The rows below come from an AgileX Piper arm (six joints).
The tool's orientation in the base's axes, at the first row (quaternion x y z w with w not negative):
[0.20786, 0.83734, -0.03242, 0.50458]
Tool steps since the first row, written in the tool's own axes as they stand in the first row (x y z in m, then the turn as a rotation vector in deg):
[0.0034, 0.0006, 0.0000, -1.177, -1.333, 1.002]
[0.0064, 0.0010, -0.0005, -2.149, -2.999, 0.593]
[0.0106, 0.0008, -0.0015, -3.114, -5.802, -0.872]
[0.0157, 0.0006, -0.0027, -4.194, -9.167, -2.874]
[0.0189, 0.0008, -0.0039, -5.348, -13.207, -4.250]
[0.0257, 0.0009, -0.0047, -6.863, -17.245, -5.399]
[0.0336, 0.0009, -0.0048, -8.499, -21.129, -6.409]
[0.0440, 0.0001, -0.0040, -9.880, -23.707, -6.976]
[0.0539, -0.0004, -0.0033, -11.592, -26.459, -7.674]
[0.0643, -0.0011, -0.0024, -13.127, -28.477, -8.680]
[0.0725, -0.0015, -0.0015, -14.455, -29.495, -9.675]
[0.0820, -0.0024, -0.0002, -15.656, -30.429, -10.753]
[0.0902, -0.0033, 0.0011, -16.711, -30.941, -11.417]
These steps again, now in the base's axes. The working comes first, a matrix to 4 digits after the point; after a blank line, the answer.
The tool's axes in the first row as the columns of a matrix, in the base's axes (used below as rounded here):
[-0.4044, 0.3808, 0.8315]
[0.3154, 0.9115, -0.2641]
[-0.8585, 0.1555, -0.4887]

[-0.0011, 0.0016, -0.0028, 0.802, -1.851, 0.313]
[-0.0026, 0.0031, -0.0051, 0.220, -3.568, 1.089]
[-0.0052, 0.0045, -0.0082, -1.675, -6.040, 2.197]
[-0.0084, 0.0062, -0.0121, -4.184, -8.919, 3.580]
[-0.0106, 0.0077, -0.0142, -6.400, -12.603, 4.615]
[-0.0140, 0.0102, -0.0196, -8.281, -16.458, 5.849]
[-0.0172, 0.0127, -0.0264, -9.938, -20.247, 7.143]
[-0.0211, 0.0150, -0.0358, -10.833, -22.883, 8.205]
[-0.0247, 0.0175, -0.0447, -11.769, -25.747, 9.588]
[-0.0284, 0.0199, -0.0542, -12.753, -27.805, 11.083]
[-0.0311, 0.0219, -0.0617, -13.431, -28.889, 12.551]
[-0.0342, 0.0237, -0.0707, -14.197, -29.834, 13.964]
[-0.0368, 0.0252, -0.0785, -14.518, -30.458, 15.115]

